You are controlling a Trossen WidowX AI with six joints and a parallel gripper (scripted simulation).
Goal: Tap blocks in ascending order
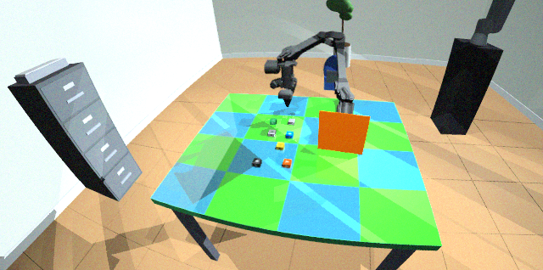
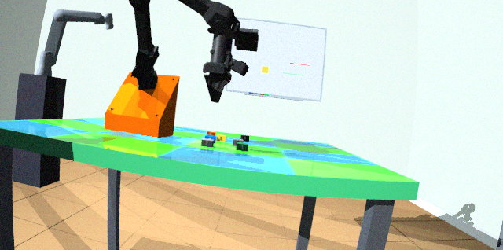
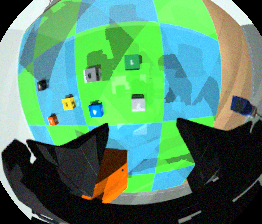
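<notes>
Now: the black block 31 cm to the left of my gripper tip, 12 cm below it and 10 cm ahead of it. From my gripper tip the other things lie so: green block: 12 cm below, 9 cm ahead; then blue block: 12 cm below, 11 cm to the left, 1 cm behind; then grey block: 12 cm below, 1 cm behind.
</notes>
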